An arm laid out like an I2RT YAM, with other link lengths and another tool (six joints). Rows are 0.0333 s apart.
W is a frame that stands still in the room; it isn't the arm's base.
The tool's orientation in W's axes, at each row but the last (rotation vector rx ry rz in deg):
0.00 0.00 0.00
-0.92 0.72 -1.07
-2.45 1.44 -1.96
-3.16 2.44 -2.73
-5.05 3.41 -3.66
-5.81 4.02 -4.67
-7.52 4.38 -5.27
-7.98 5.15 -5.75
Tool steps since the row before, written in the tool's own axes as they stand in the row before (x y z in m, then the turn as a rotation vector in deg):
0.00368 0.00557 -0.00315 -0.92 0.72 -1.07
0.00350 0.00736 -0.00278 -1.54 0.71 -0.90
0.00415 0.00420 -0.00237 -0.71 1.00 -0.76
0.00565 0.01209 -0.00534 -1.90 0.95 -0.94
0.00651 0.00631 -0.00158 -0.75 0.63 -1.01
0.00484 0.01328 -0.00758 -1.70 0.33 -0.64
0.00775 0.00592 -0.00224 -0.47 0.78 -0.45
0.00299 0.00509 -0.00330 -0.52 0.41 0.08
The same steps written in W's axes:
0.00368 0.00557 -0.00315 -0.92 0.72 -1.07
0.00360 0.00725 -0.00294 -1.54 0.72 -0.89
0.00423 0.00395 -0.00265 -0.70 0.99 -0.78
0.00597 0.01149 -0.00624 -1.89 0.99 -0.91
0.00677 0.00570 -0.00251 -0.77 0.59 -1.02
0.00528 0.01201 -0.00922 -1.71 0.41 -0.56
0.00802 0.00481 -0.00355 -0.44 0.76 -0.52
0.00312 0.00426 -0.00423 -0.47 0.47 0.06

